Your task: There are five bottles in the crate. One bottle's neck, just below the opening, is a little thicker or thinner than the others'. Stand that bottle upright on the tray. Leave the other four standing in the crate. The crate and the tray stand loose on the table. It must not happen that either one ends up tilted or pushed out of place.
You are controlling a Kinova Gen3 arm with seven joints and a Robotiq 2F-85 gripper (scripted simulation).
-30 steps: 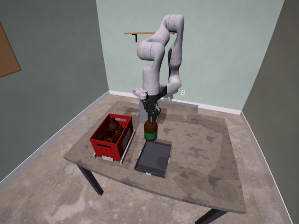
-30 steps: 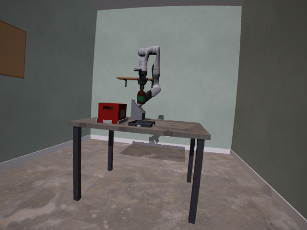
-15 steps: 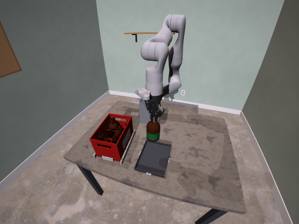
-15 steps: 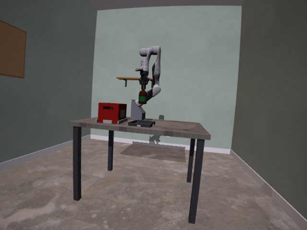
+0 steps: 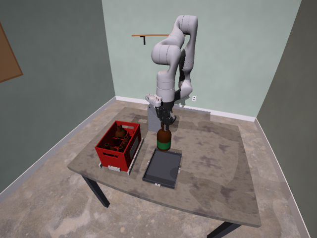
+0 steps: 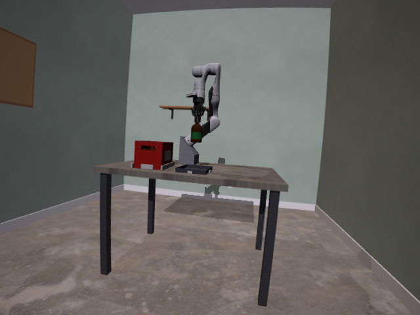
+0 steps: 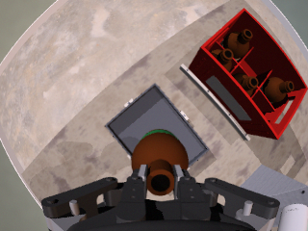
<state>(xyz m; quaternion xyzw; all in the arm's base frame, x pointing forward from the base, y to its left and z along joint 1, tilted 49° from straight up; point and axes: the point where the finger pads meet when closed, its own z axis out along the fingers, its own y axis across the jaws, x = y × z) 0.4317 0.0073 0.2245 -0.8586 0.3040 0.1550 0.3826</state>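
Right now my hand is 320 mm above the dark tray. Round my hand: crate (30 mm behind, 300 mm to the right, 250 mm below).
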